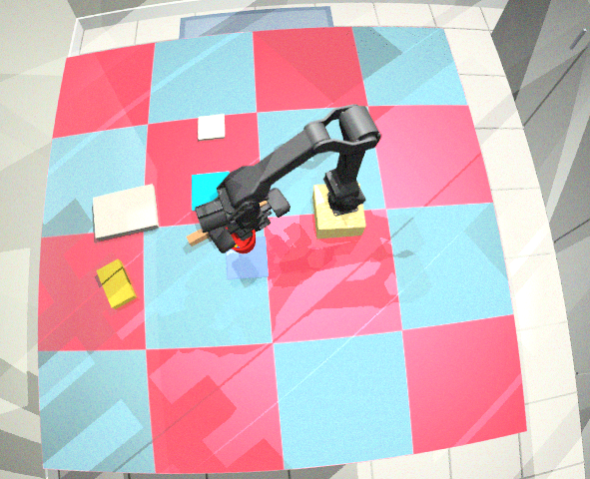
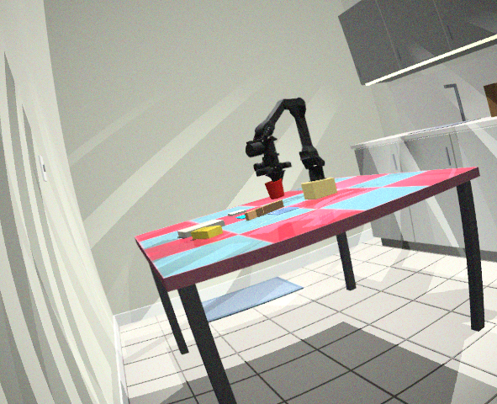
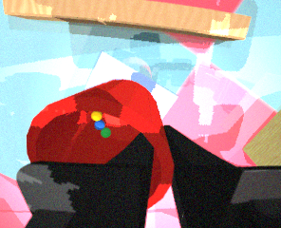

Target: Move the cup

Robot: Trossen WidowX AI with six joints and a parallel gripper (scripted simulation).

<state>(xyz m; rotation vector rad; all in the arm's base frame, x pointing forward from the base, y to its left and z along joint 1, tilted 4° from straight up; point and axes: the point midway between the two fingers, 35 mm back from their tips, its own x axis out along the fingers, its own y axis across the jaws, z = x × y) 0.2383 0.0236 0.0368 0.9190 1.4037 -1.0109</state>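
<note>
Now: gripper tip 90 mm above the wooden plank, 70 mm to the left of it and 50 mm short of it. From my gripper tip the other things lie so: white pad 360 mm to the right, 90 mm below, 40 mm ahead; red cup 30 mm ahead, 10 mm to the left; white slab 320 mm ahead, 170 mm to the right, 80 mm below.
</note>
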